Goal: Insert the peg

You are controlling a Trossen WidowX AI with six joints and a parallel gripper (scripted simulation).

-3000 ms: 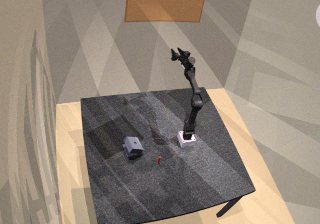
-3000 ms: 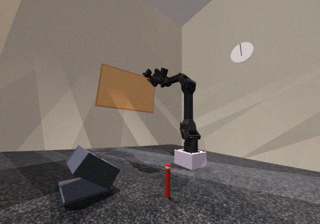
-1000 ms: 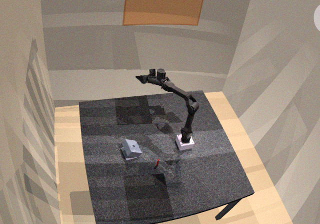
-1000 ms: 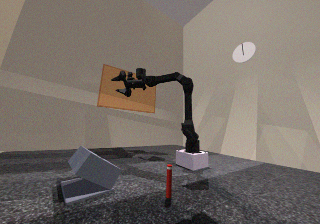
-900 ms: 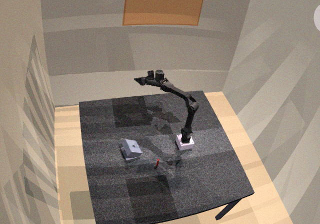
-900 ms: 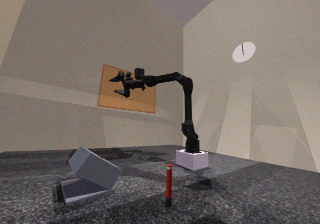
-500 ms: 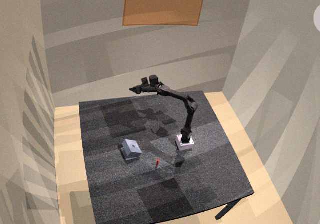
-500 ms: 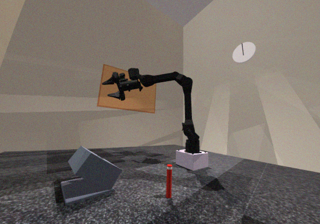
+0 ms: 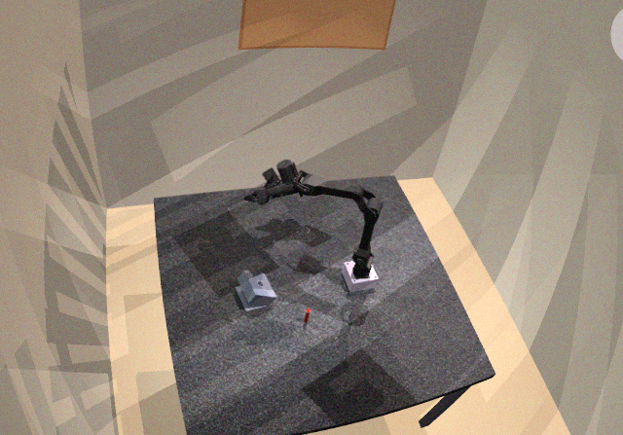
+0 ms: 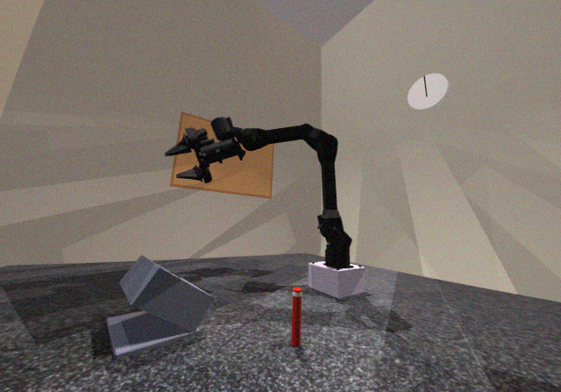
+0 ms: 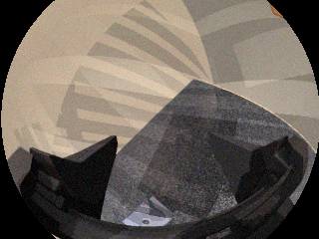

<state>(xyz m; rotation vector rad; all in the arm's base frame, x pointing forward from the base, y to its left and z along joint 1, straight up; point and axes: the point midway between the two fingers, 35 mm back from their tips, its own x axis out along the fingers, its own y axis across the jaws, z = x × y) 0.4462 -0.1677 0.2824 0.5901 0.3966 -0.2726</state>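
The red round peg is 230 mm behind my gripper tip, 370 mm to the left of it and 280 mm below it. Also, from my gripper tip: grey sloped panel (40 mm behind, 240 mm to the left, 280 mm below).
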